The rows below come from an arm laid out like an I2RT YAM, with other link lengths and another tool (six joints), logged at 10 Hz.
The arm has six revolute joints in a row. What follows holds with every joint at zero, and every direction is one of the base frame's.
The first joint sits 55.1 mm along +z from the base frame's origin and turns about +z.
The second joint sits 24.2 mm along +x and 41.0 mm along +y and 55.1 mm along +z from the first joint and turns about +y.
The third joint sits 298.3 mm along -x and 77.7 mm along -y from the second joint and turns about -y.
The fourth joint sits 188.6 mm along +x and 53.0 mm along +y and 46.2 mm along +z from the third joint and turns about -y.
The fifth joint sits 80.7 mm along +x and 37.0 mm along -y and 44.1 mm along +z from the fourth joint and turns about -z.
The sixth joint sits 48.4 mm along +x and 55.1 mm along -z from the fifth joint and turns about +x.
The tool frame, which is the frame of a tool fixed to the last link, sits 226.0 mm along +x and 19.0 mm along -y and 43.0 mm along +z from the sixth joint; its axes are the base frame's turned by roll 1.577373, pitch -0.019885 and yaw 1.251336 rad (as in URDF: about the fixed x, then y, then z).
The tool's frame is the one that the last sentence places.
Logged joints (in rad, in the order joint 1, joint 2, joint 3, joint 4, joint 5, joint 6), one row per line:
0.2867, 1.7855, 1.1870, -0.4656, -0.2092, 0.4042
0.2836, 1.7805, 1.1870, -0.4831, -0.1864, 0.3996
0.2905, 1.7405, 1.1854, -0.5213, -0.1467, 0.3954
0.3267, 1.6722, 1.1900, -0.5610, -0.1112, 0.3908
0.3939, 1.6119, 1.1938, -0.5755, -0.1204, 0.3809
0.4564, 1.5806, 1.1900, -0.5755, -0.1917, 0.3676
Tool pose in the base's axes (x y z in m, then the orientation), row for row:
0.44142, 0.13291, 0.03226, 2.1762, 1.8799, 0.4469
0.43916, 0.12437, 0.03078, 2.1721, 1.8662, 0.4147
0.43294, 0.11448, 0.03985, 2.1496, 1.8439, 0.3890
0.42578, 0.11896, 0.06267, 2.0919, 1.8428, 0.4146
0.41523, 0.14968, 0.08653, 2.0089, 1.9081, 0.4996
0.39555, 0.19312, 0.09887, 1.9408, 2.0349, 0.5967
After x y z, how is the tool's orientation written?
As a rotation vector, in radians.
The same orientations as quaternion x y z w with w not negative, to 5 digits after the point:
0.74277, 0.64164, 0.15253, 0.11541
0.74490, 0.64000, 0.14222, 0.12370
0.74444, 0.63857, 0.13472, 0.14098
0.73254, 0.64531, 0.14518, 0.16085
0.70408, 0.66875, 0.17510, 0.16241
0.66914, 0.70158, 0.20573, 0.13308

